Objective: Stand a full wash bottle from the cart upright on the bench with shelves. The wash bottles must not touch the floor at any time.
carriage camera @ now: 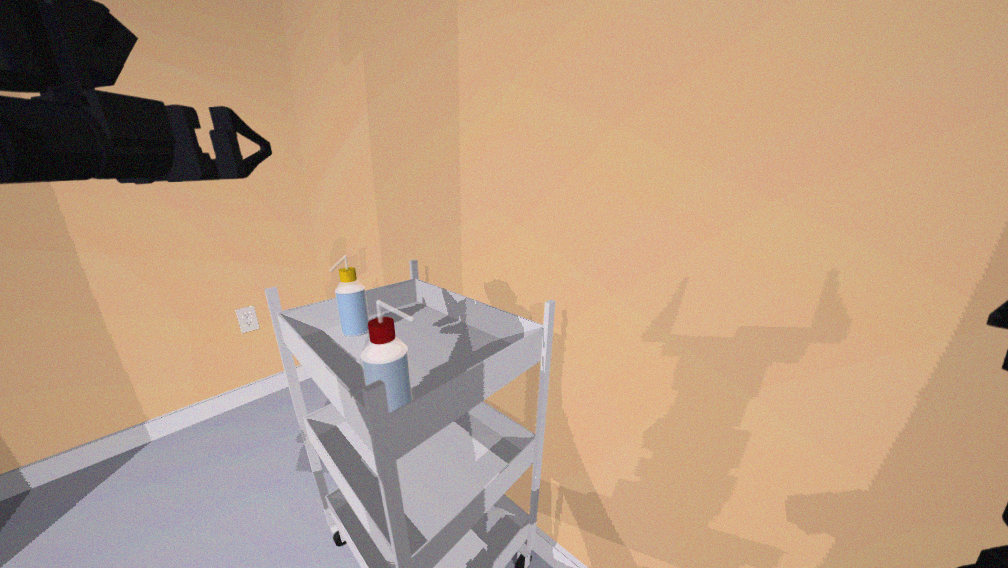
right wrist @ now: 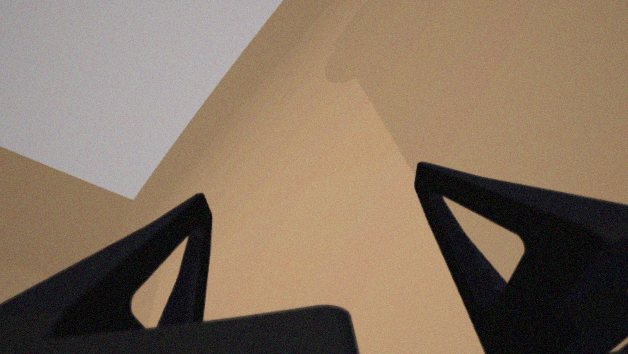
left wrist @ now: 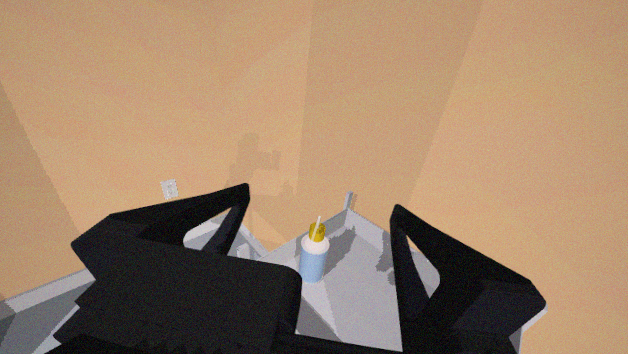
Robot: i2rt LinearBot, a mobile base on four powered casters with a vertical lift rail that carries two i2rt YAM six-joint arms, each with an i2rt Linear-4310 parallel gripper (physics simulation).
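Frame: origin at the left arm's base, x ahead, y left, z up, level; millimetres.
Seen in the pictures: left gripper, between the fingertips: (carriage camera: pixel 235 150) (left wrist: pixel 319 201); right gripper, between the fingertips: (right wrist: pixel 313 189).
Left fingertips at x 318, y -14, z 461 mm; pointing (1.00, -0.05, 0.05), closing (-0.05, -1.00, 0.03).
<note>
Pixels of each thing's top centre, then the offset from my left fingertips to it. Level surfaces: height alone.
- blue-filled wash bottle with a yellow cap, centre of its top: (left wrist: pixel 318 219) (carriage camera: pixel 341 256) dx +202, dy -10, dz -182 mm
- blue-filled wash bottle with a red cap, centre of its top: (carriage camera: pixel 384 301) dx -41, dy -189, dz -182 mm
- wall outlet, centre of its top: (carriage camera: pixel 244 307) (left wrist: pixel 167 180) dx +802, dy +800, dz -561 mm
- Grey floor, height of its surface: dz -1018 mm
A blue-filled wash bottle with a yellow cap (carriage camera: pixel 351 310) (left wrist: pixel 313 260) stands upright on the cart's top tray, toward the back left. A blue-filled wash bottle with a red cap (carriage camera: pixel 386 363) stands at the cart's near corner, partly behind a corner post. The grey cart (carriage camera: pixel 546 338) has three tiers. My left gripper (carriage camera: pixel 268 148) (left wrist: pixel 319 201) is open and empty, above and to the left of the cart in the carriage view. My right gripper (right wrist: pixel 313 189) is open and empty, facing the wall; parts of it show at the right edge of the carriage view. The bench does not show.
Orange walls (carriage camera: pixel 705 141) (right wrist: pixel 300 240) stand behind and to the right of the cart. A wall outlet (carriage camera: pixel 246 318) (left wrist: pixel 169 189) is left of the cart. Grey floor (carriage camera: pixel 190 493) lies at the lower left. Pale ceiling (right wrist: pixel 100 75) shows in the right wrist view.
</note>
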